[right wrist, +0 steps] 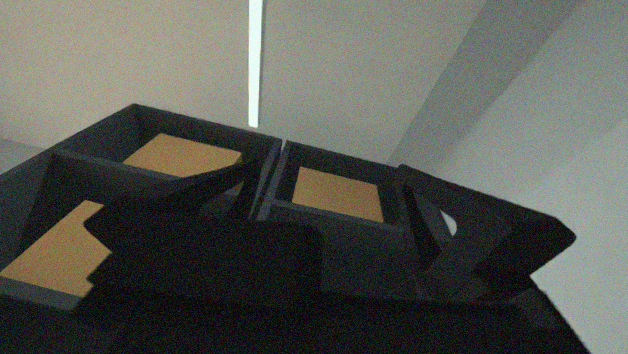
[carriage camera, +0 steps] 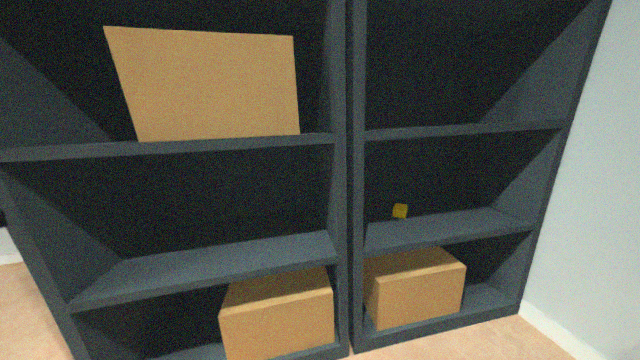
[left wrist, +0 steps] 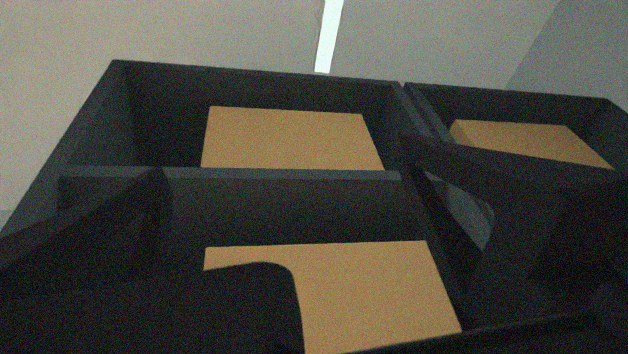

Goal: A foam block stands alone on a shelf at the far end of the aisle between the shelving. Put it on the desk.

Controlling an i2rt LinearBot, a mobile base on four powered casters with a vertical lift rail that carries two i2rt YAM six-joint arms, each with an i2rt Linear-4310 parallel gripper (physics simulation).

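Places are measured from the left arm's base along level axes (x back, y right, z up), in metres.
Where they show: left gripper, fingertip midpoint: (left wrist: 284, 162); right gripper, fingertip midpoint: (right wrist: 326, 169).
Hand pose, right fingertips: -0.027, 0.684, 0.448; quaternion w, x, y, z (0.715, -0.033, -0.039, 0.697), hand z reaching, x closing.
Note:
Things, the pixels of their top centre, and the offset from my right fingertips, as dx, dy, dz. Level surfaces: height alone.
- small yellow foam block, middle of its top: (carriage camera: 400, 206) -0.855, +0.039, -0.457
- middle shelf board, its level: dz -0.502
- large cardboard box, middle of its top: (left wrist: 313, 278) (carriage camera: 222, 53) -0.603, -0.680, +0.225
A small yellow foam block (carriage camera: 400, 210) stands alone toward the back left of the middle shelf board (carriage camera: 455, 225) in the right-hand shelving unit, in the carriage view. It does not show in either wrist view. My left gripper (left wrist: 284, 162) is open and empty, and faces up toward the upper shelves. My right gripper (right wrist: 326, 169) is open and empty, also facing up toward the top of the shelving and the ceiling. Neither gripper shows in the carriage view, and both are away from the block. The desk does not show in any view.
A large cardboard box (carriage camera: 210, 85) stands on the left unit's upper shelf. Two cardboard boxes (carriage camera: 280, 320) (carriage camera: 422, 297) stand on the bottom shelves. Upright posts (carriage camera: 359, 175) divide the units. A pale wall (carriage camera: 595, 225) bounds the right side. A ceiling light (left wrist: 327, 40) (right wrist: 254, 60) hangs above.

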